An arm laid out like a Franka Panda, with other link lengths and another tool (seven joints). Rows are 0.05 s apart.
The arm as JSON. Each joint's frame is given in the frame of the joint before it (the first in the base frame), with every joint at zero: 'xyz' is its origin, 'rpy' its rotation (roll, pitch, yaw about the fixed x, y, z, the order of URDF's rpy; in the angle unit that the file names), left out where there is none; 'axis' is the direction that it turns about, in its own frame. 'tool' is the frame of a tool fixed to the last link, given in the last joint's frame.
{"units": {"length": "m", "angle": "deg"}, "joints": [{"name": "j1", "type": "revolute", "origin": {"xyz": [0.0, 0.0, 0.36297]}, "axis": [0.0, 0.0, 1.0]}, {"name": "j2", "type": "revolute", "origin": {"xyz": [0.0, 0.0, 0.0]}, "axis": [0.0, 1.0, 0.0]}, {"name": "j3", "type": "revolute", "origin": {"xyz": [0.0, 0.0, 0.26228]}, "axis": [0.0, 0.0, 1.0]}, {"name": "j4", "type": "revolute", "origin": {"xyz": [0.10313, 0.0, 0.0]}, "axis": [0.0, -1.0, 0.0]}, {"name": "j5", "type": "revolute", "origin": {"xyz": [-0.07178, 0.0, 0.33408]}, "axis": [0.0, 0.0, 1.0]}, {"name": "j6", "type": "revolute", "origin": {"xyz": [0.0, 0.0, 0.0]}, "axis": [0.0, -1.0, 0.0]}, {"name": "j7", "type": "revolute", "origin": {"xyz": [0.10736, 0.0, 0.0]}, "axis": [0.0, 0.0, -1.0]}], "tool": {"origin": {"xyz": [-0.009, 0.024, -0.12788], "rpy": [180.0, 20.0, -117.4]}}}
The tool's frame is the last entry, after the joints.
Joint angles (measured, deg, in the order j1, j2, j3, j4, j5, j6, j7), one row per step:
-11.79, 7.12, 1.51, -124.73, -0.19, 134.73, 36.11
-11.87, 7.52, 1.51, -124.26, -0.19, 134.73, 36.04
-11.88, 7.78, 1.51, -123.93, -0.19, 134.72, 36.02
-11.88, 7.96, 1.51, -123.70, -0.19, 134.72, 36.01
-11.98, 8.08, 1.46, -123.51, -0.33, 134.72, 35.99
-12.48, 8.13, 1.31, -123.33, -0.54, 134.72, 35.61
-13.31, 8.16, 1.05, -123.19, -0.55, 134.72, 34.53
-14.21, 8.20, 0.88, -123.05, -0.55, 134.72, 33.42
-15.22, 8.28, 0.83, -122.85, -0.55, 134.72, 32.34
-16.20, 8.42, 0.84, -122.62, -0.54, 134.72, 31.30
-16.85, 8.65, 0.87, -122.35, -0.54, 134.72, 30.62
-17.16, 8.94, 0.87, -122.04, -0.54, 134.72, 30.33
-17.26, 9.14, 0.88, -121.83, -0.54, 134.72, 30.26
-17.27, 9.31, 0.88, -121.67, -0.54, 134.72, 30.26
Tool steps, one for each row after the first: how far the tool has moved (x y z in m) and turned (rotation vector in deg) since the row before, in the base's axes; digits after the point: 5 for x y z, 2 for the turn. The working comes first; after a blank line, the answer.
Tool pose at each row, in the base's axes (x y z in m, rotation vector in deg; the steps are taken from these numbers as rounded here):
0.54760, -0.07423, 0.31909, -22.65, 155.79, 2.77
0.54951, -0.07535, 0.31865, -22.63, 155.73, 2.74
0.55092, -0.07571, 0.31852, -22.64, 155.67, 2.72
0.55192, -0.07590, 0.31846, -22.65, 155.62, 2.71
0.55252, -0.07752, 0.31863, -22.63, 155.59, 2.52
0.55224, -0.08391, 0.31937, -22.51, 155.55, 2.17
0.55077, -0.09433, 0.32004, -22.53, 155.49, 1.98
0.54913, -0.10454, 0.32063, -22.61, 155.42, 1.83
0.54758, -0.11470, 0.32128, -22.66, 155.34, 1.69
0.54615, -0.12403, 0.32157, -22.76, 155.27, 1.59
0.54564, -0.13012, 0.32129, -22.85, 155.24, 1.54
0.54609, -0.13339, 0.32071, -22.82, 155.23, 1.50
0.54671, -0.13449, 0.32028, -22.79, 155.22, 1.49
0.54733, -0.13478, 0.31978, -22.78, 155.23, 1.50

0.00191, -0.00112, -0.00044, -0.01, -0.06, -0.01
0.00141, -0.00036, -0.00013, -0.01, -0.06, 0.01
0.00100, -0.00019, -0.00006, 0.00, -0.05, 0.01
0.00060, -0.00162, 0.00017, -0.12, -0.05, -0.04
-0.00028, -0.00639, 0.00074, -0.22, -0.09, -0.13
-0.00147, -0.01042, 0.00067, -0.13, -0.08, -0.01
-0.00164, -0.01021, 0.00059, -0.11, -0.08, 0.04
-0.00155, -0.01016, 0.00065, -0.09, -0.09, 0.02
-0.00143, -0.00933, 0.00029, -0.08, -0.07, 0.06
-0.00051, -0.00609, -0.00028, -0.05, -0.02, 0.06
0.00045, -0.00327, -0.00058, -0.02, -0.02, -0.03
0.00062, -0.00110, -0.00043, 0.00, -0.01, -0.02
0.00062, -0.00029, -0.00050, 0.01, 0.01, -0.01

